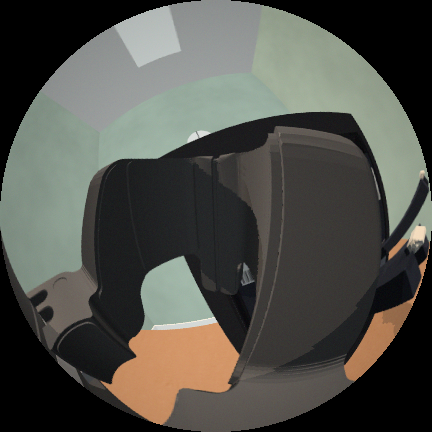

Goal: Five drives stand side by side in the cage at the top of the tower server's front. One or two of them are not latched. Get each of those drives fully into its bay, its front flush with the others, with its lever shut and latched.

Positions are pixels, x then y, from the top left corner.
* gripper: 226, 226
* black tower server: 246, 136
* drive: 244, 299
